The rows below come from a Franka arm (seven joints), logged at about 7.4 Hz.
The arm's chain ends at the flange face. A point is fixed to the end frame.
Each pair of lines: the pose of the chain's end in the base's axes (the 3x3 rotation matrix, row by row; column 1 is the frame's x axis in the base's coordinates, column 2 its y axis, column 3 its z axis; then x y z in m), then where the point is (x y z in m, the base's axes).
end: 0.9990 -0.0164 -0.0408; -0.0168 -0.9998 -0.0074; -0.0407 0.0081 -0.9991; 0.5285 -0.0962 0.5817
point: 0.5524 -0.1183 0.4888
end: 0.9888 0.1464 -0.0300; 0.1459 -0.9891 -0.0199; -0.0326 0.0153 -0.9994; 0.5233 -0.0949 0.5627
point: 0.5513 -0.1134 0.4702
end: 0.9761 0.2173 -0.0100; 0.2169 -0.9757 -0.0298; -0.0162 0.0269 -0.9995; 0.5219 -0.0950 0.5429
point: 0.5529 -0.1122 0.4511
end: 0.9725 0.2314 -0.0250; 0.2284 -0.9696 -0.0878; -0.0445 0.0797 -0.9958; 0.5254 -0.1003 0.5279
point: 0.5552 -0.1223 0.4367
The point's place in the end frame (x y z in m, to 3 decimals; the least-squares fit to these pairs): 0.028 0.021 0.092
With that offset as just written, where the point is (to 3 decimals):
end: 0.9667 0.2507 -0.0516; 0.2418 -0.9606 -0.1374; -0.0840 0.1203 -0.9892; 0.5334 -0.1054 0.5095
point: 0.561 -0.131 0.419
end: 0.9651 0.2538 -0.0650; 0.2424 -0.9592 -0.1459; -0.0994 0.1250 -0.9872; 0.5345 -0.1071 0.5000
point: 0.561 -0.134 0.409
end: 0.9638 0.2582 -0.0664; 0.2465 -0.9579 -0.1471; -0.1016 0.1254 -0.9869; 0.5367 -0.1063 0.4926
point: 0.563 -0.133 0.402
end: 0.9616 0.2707 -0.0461; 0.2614 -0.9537 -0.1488; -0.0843 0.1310 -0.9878; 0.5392 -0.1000 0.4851
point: 0.568 -0.126 0.395
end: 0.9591 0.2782 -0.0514; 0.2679 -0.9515 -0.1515; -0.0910 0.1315 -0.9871; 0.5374 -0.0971 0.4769
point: 0.565 -0.124 0.386
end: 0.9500 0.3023 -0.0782; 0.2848 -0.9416 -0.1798; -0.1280 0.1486 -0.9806; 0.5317 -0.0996 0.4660
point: 0.557 -0.128 0.375
